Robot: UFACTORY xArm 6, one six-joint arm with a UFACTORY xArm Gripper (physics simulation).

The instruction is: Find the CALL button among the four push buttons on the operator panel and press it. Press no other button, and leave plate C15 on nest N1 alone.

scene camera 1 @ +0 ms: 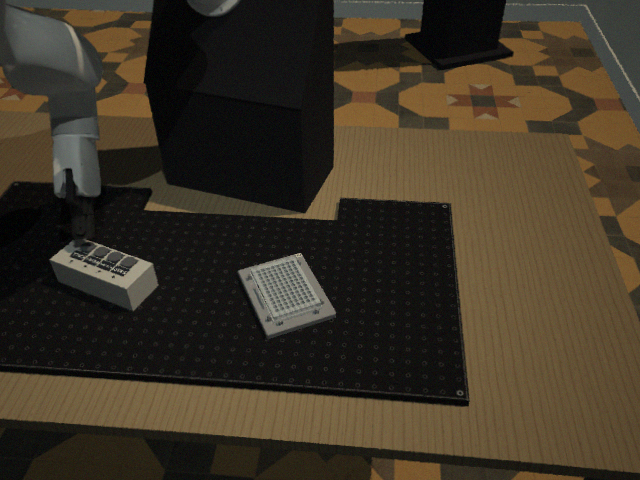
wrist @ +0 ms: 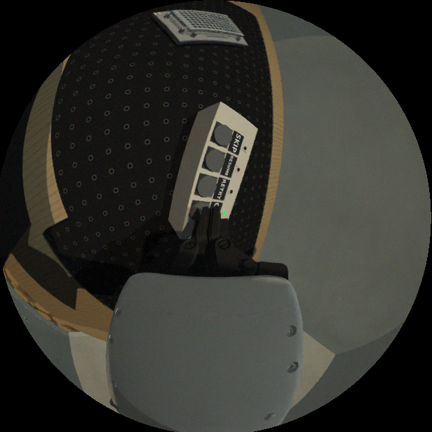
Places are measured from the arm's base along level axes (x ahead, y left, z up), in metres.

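Where they show: gripper, between the fingertips: [scene camera 1: 84, 238].
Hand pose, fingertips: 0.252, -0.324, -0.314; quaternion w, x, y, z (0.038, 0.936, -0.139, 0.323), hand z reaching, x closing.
Observation:
Things, the pixels of their top centre, and the offset from my fingertips, as dx, dy, dz. "*": a spot on its surface instead. Level surfaces: height alone.
- pale operator panel, centre of its top: [scene camera 1: 100, 260] +0.041, +0.019, -0.021
- fourth button, centre of its top: [scene camera 1: 87, 246] -0.004, +0.000, -0.021
- Plate C15, centre of its top: [scene camera 1: 284, 285] +0.179, +0.302, -0.050
- nest N1, a spot on its surface: [scene camera 1: 325, 312] * +0.250, +0.350, -0.065
- black perforated board, height of its surface: dz -0.077
- wooden table, height of its surface: dz -0.090
The pale operator panel [scene camera 1: 93, 283] [wrist: 188, 170] stands on the black board with four round grey buttons. In the wrist view the SKIP button [wrist: 222, 135], RESUME button [wrist: 215, 160] and RETRY button [wrist: 205, 186] show uncovered. The fourth button [scene camera 1: 86, 248] [wrist: 199, 205] is partly hidden by the fingers; its label shows a "C". A green lamp [wrist: 224, 213] is lit beside it. My gripper [scene camera 1: 78, 240] [wrist: 213, 217] is shut and empty, its tips at this end button; contact cannot be told. Plate C15 [scene camera 1: 285, 286] [wrist: 210, 22] sits on nest N1 [scene camera 1: 325, 312] [wrist: 212, 40].
The black perforated board [scene camera 1: 392, 330] [wrist: 115, 105] lies on the wooden table [scene camera 1: 537, 289]. A large dark block [scene camera 1: 242, 149] stands behind the board's notch. Another dark stand [scene camera 1: 462, 31] is on the tiled floor beyond the table.

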